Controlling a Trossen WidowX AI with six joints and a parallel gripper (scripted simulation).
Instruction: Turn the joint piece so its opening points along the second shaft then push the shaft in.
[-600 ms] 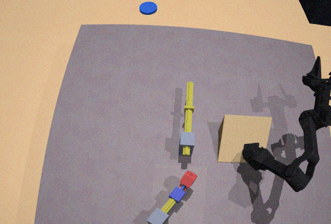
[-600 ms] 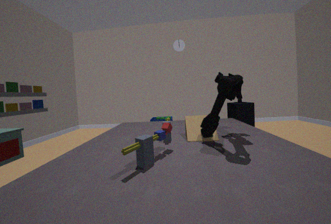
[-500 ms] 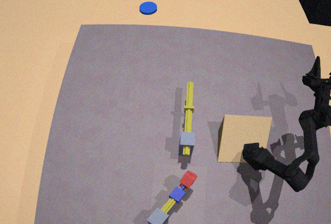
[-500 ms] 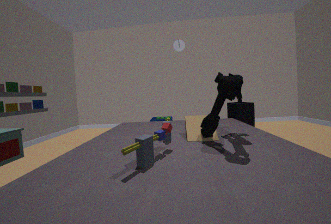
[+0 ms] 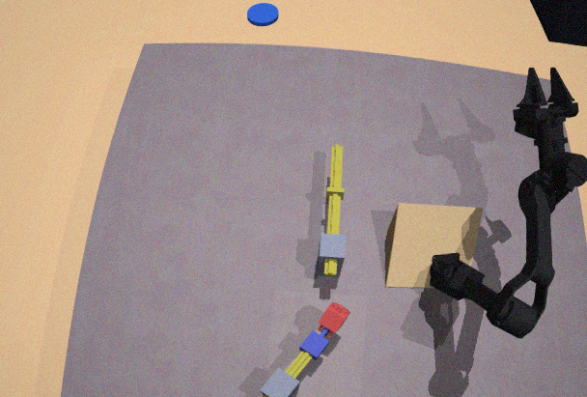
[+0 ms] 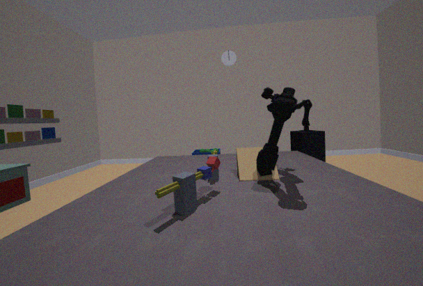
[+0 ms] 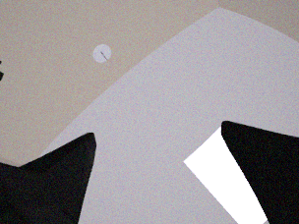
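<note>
Now: the red joint piece 39 cm ahead of my gripper tip, 35 cm to the left of it and 35 cm below it.
</note>
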